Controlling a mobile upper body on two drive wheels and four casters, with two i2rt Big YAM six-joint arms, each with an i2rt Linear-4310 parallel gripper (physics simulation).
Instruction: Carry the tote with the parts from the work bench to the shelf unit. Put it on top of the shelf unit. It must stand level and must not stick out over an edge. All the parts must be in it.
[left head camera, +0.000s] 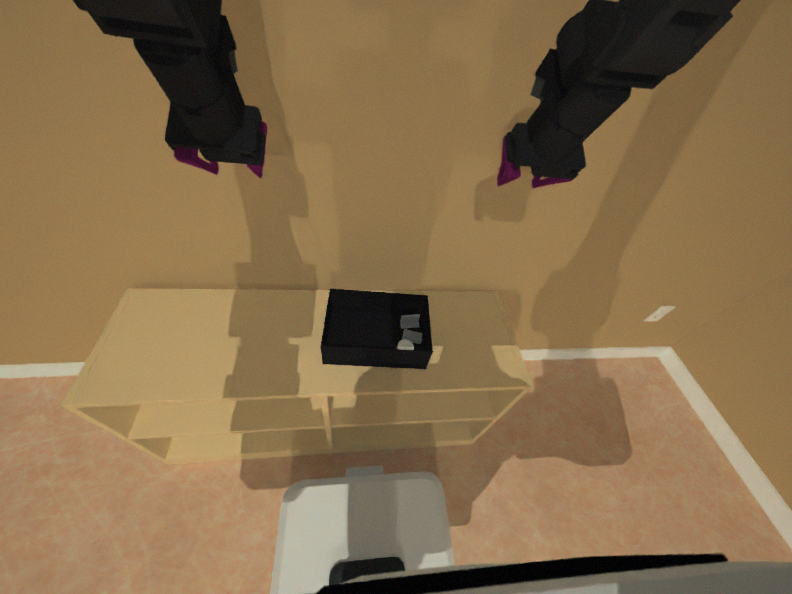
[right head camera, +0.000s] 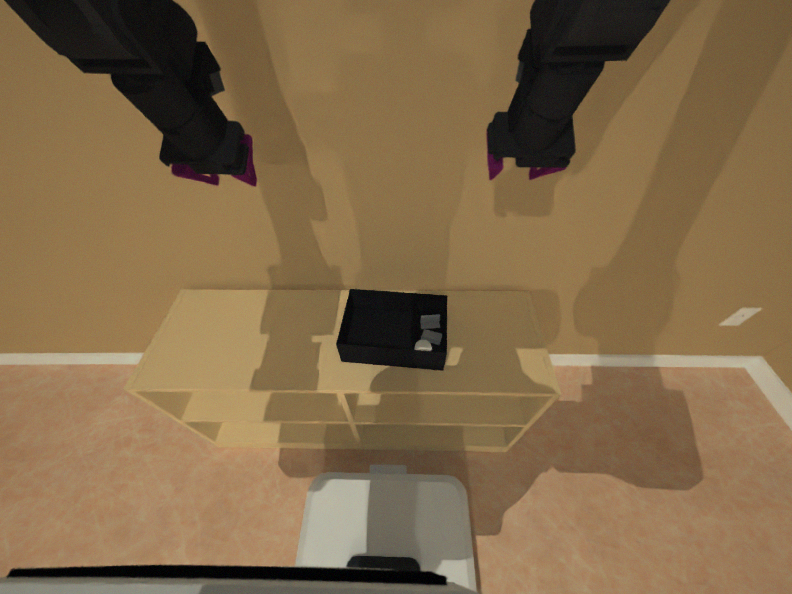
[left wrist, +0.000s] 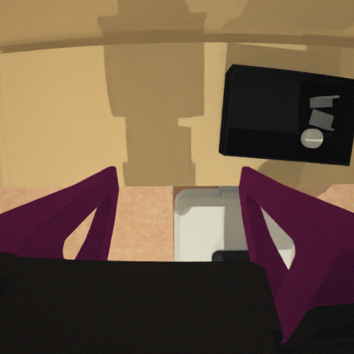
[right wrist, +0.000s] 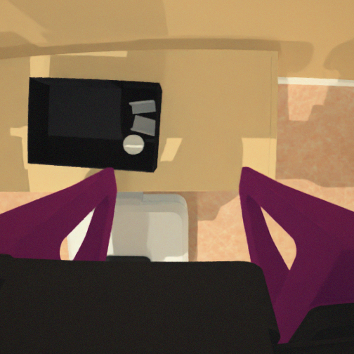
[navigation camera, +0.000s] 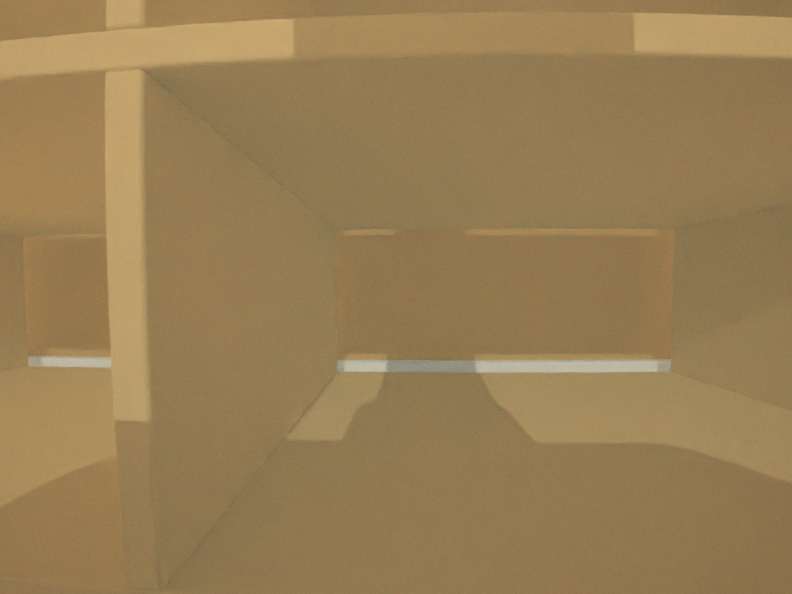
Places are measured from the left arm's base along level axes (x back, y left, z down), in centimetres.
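Pixels of known places: left gripper, between the fingertips: (left head camera: 239, 172) (right head camera: 236, 182); right gripper, between the fingertips: (left head camera: 515, 183) (right head camera: 510, 176).
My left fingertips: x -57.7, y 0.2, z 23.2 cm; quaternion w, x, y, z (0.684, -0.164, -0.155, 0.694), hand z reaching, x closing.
Note:
For each thing: its top centre in the pictures, then the offset to it from my left fingertips.
- black tote, centre of its top: (left head camera: 378, 318) (right head camera: 394, 318) dx -5.6, dy -25.2, dz +46.8 cm
- round white part, centre of its top: (right head camera: 423, 347) (left head camera: 405, 346) dx -0.6, dy -33.6, dz +54.1 cm
The black tote (left head camera: 361, 322) (right head camera: 380, 326) (left wrist: 265, 105) (right wrist: 85, 110) stands level on top of the pale wooden shelf unit (left head camera: 172, 345) (right head camera: 211, 338) (left wrist: 55, 115) (right wrist: 220, 110) (navigation camera: 127, 255), inside its edges. Two grey angular parts (left head camera: 410, 320) (right head camera: 430, 320) (left wrist: 321, 120) (right wrist: 144, 125) and a round white part (left head camera: 405, 344) (right head camera: 422, 345) (left wrist: 312, 138) (right wrist: 133, 144) lie in the tote's right end. My left gripper (left head camera: 236, 171) (right head camera: 236, 182) (left wrist: 178, 177) and my right gripper (left head camera: 519, 182) (right head camera: 511, 176) (right wrist: 177, 177) are open and empty, high above the shelf unit and apart from the tote.
The wall (left head camera: 383, 127) (right head camera: 396, 127) rises behind the shelf unit. My white base (left head camera: 313, 517) (right head camera: 339, 517) stands close in front of it. A side wall with a wall plate (left head camera: 659, 313) (right head camera: 740, 316) is at the right. The navigation camera faces the shelf compartments.

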